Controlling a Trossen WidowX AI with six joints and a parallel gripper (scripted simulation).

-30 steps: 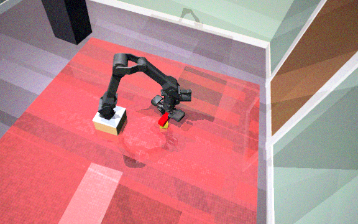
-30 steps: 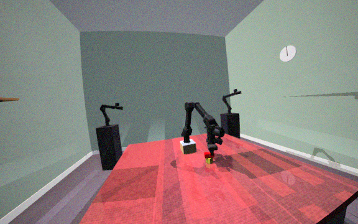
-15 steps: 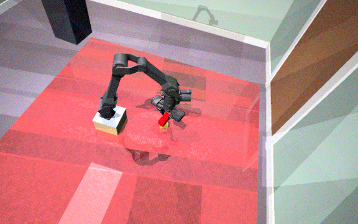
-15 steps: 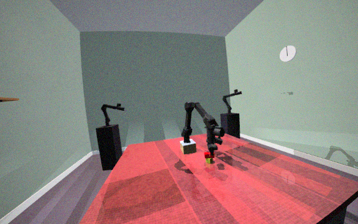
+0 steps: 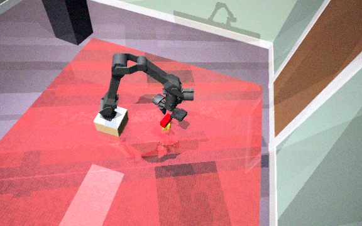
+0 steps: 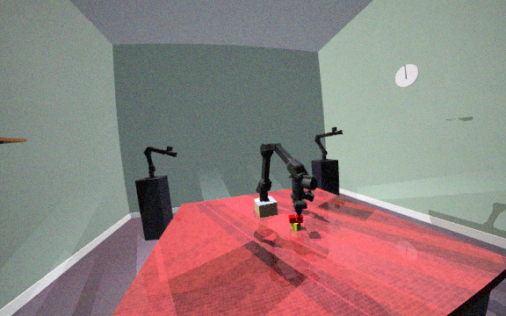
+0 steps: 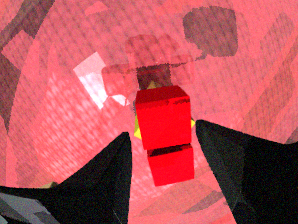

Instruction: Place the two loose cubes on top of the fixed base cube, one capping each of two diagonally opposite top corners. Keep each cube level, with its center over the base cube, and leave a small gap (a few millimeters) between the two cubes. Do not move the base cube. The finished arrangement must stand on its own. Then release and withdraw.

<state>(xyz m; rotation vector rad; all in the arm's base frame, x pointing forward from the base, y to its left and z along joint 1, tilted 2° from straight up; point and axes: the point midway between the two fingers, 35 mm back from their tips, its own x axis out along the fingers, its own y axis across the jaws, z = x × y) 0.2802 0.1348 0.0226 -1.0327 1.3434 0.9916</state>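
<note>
The yellow base cube lies 2 cm to the right of my gripper tip and 6 cm below it.
</note>
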